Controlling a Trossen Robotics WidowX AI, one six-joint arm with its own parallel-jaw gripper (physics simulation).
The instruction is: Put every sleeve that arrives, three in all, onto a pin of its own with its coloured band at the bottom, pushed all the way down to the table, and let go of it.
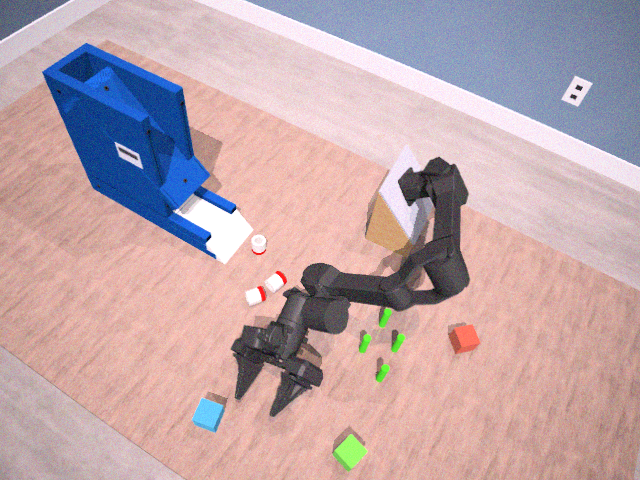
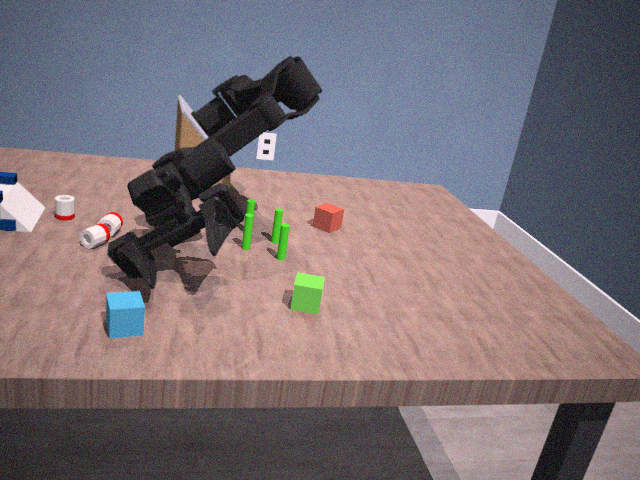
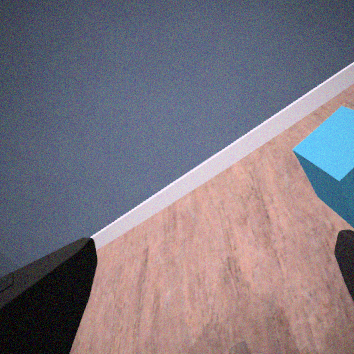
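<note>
One white sleeve [image 1: 258, 243] [image 2: 64, 206] stands upright off the chute's lip, its red band at the bottom. A second sleeve [image 1: 275, 282] [image 2: 112, 224] lies on its side, red band toward the arm. A third sleeve [image 1: 254, 296] [image 2: 94, 235] lies on its side close beside it. Several bare green pins, among them a near pin [image 1: 382, 373] [image 2: 283, 242] and a far pin [image 1: 385, 318] [image 2: 250, 207], stand upright on the table. My gripper [image 1: 255, 406] [image 2: 183, 269] [image 3: 221, 249] is open and empty, tilted above the table between the blue cube and the pins.
A blue dispenser [image 1: 118, 139] with a white chute [image 1: 227, 235] [image 2: 23, 206] stands at the left. A blue cube [image 1: 208, 414] [image 2: 125, 315] [image 3: 335, 145], a green cube [image 1: 350, 452] [image 2: 308, 293] and a red cube [image 1: 464, 338] [image 2: 328, 218] lie around. A wedge [image 1: 387, 227] [image 2: 187, 129] stands by the arm.
</note>
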